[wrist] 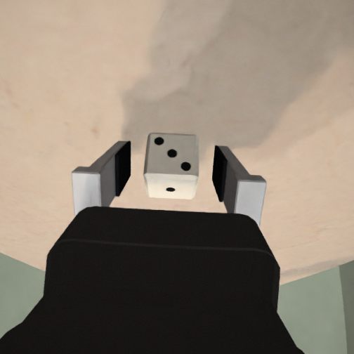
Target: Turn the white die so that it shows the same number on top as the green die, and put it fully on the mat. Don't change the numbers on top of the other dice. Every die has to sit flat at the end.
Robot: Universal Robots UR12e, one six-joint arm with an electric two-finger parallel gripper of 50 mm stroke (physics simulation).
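Note:
The white die (172, 162) is in the middle of the wrist view, on the pale table. Its shaded face with three dots faces the camera. Its brighter face with one dot is toward the bottom of the view and looks to be the top. My gripper (171, 160) is open, with one finger on either side of the die in the view and a gap to it on both sides. Nothing is held. How far the fingertips reach down beside the die is hard to tell. The green die and the mat do not show.
The pale, mottled table (65, 90) has a broad dark shadow across its upper middle and right. Its edge curves across the lower part of the view, with a grey-green surface (315, 310) beyond it. The black gripper body hides the bottom middle.

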